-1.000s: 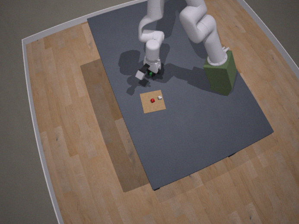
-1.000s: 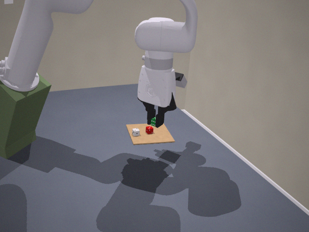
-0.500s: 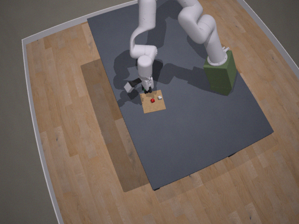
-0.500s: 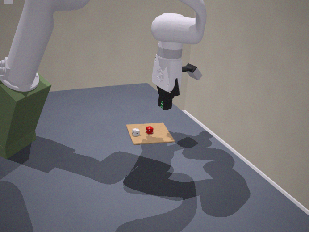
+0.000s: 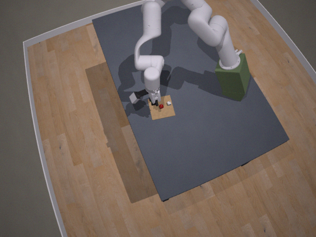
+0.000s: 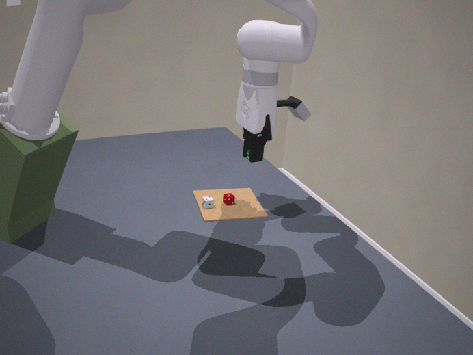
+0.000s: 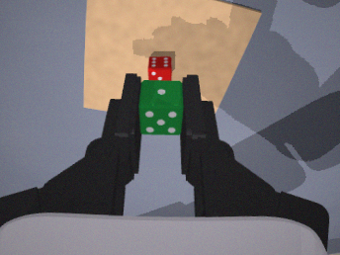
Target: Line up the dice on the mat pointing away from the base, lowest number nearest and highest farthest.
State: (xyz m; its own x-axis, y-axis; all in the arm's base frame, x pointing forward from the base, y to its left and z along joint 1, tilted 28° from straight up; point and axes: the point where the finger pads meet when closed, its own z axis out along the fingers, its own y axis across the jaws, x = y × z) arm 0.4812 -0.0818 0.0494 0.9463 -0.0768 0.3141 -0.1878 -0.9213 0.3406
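Right now my hand is 11 cm above the red die, 5 cm past it and 1 cm to the right of it. The rest, counted from my hand: mat: 12 cm below, 5 cm behind, 1 cm to the left; white die: 11 cm below, 10 cm behind, 2 cm to the left; green die: 1 cm below.
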